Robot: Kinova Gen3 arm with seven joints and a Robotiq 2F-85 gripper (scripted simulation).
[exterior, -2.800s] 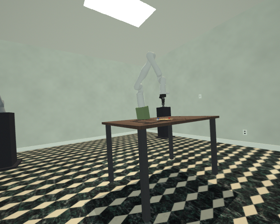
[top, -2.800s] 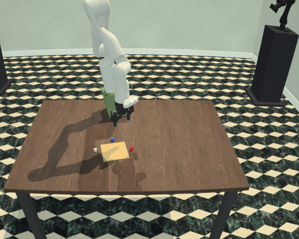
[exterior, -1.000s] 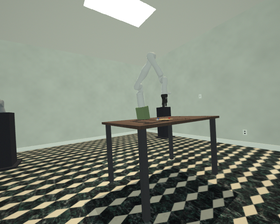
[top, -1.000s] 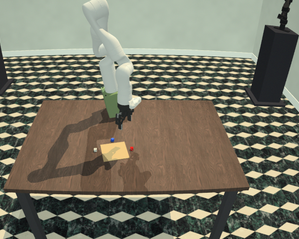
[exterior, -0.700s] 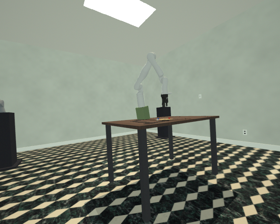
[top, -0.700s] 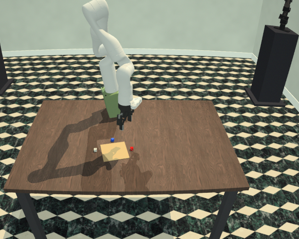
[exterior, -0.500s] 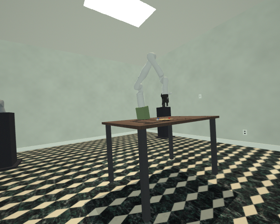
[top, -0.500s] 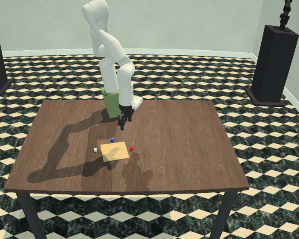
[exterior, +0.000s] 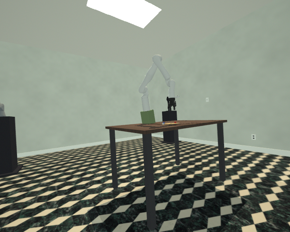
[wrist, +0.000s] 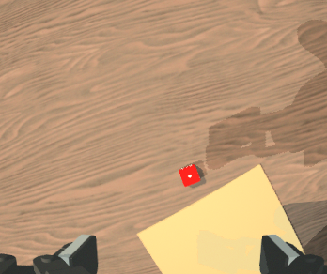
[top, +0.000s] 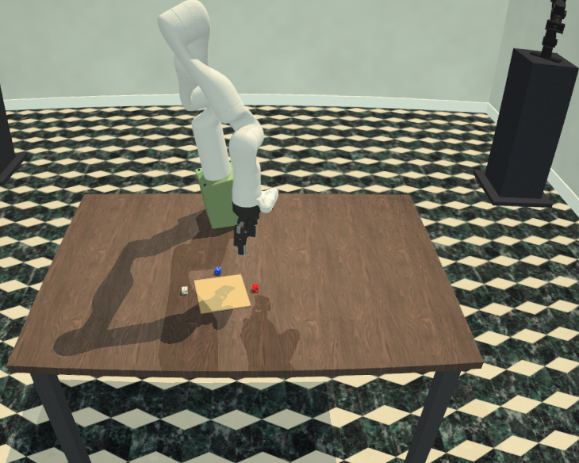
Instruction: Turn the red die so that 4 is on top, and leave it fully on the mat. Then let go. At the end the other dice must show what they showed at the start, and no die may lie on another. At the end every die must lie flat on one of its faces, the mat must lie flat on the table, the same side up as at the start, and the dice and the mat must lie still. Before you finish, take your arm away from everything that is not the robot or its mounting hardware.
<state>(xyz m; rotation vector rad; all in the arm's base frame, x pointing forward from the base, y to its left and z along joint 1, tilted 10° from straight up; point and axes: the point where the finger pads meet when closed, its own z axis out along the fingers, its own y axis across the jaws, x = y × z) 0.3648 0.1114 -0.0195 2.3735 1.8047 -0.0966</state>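
My hand is 150 mm above the red die, 20 mm to the right of it and 20 mm short of it. The rest, counted from my hand: mat (150 mm below, 70 mm to the right, 30 mm ahead); white die (180 mm to the right, 150 mm below, 30 mm ahead); blue die (150 mm below, 90 mm to the right, 60 mm behind).
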